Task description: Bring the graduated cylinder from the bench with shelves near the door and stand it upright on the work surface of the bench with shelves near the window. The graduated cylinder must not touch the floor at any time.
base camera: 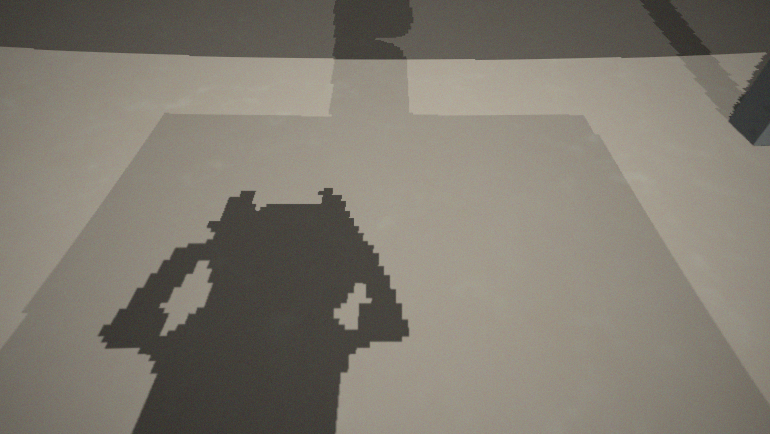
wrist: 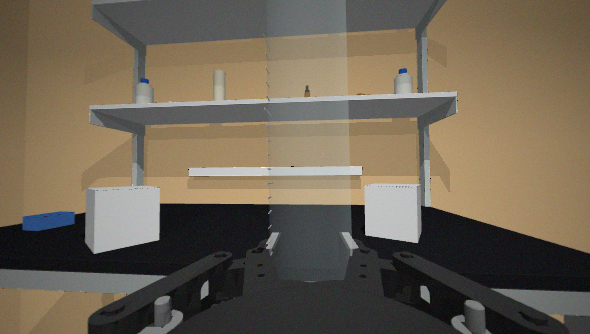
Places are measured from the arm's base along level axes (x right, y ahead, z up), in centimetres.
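Where they show: gripper, fingertip midpoint: (wrist: 310,245).
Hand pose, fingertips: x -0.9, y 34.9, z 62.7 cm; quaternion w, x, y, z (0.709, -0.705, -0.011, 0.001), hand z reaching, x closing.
Each offset is from my fingertips to the centre of the thing. "spot": to the spot under its first point. Level surfaces: height alone.
The graduated cylinder {dx +0.0, dy -4.4, dz +8.0 cm} (wrist: 309,150) is a clear, see-through tube with fine marks along its left side. It runs upright through the middle of the wrist view, and its top end is cut off by the view's upper edge. My gripper (wrist: 310,245) is shut on it low down, one fingertip on each side. A bench with a black work surface {dz -11.0 cm} (wrist: 215,225) and two shelves stands ahead, beyond the gripper. The frames do not tell which bench this is. The gripper and cylinder do not show in the base camera view, where a dark arm-like shadow lies on the floor.
Two white boxes {dx -45.8, dy +34.2, dz -4.5 cm} (wrist: 125,220) {dx +22.0, dy +44.9, dz -4.5 cm} (wrist: 392,212) and a blue box {dx -81.2, dy +46.5, dz -9.0 cm} (wrist: 49,221) stand on the black surface. The lower shelf {dz +32.8 cm} (wrist: 190,114) holds white bottles with blue caps, a pale cylinder {dx -42.4, dy +82.0, dz +43.6 cm} (wrist: 219,85) and a small brown bottle. A grey leg {spot: dx +48.1, dy +27.6, dz -99.7 cm} (base camera: 752,115) shows at the right in the base view.
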